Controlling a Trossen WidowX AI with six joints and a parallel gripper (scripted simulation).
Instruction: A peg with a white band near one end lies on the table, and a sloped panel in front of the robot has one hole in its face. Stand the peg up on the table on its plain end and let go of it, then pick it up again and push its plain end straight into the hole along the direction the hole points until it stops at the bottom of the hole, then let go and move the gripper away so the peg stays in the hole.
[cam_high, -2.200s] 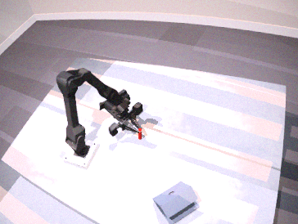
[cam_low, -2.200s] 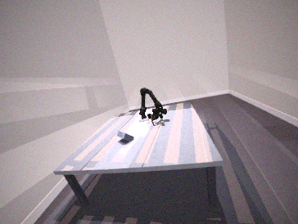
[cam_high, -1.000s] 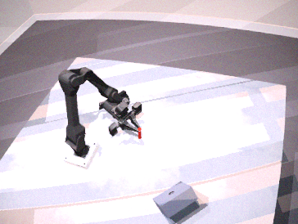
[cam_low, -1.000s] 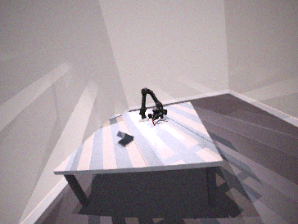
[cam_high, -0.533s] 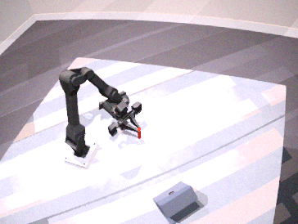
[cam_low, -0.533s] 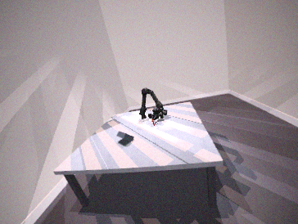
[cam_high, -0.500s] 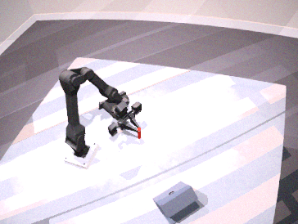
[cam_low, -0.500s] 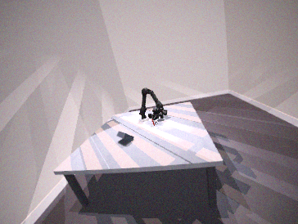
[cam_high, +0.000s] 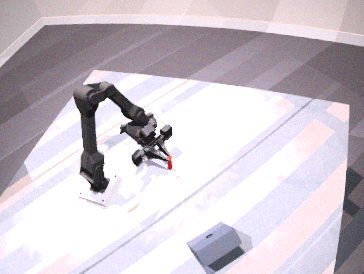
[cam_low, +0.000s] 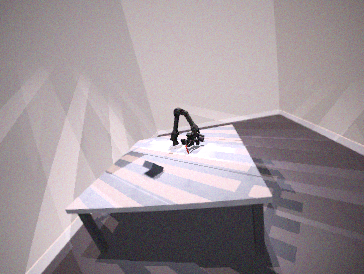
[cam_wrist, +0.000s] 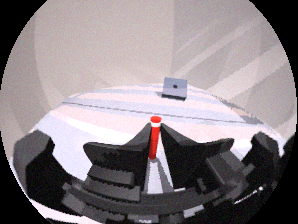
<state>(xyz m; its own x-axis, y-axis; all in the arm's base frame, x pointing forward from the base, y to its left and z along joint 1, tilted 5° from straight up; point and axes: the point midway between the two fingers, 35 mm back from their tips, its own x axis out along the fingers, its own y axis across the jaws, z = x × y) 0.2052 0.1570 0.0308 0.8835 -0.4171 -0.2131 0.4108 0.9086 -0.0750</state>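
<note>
Right now the red peg is 10 mm below my gripper tip. From my gripper tip the other things lie so: sloped grey panel (260 mm to the right, 230 mm ahead, 20 mm below).
</note>
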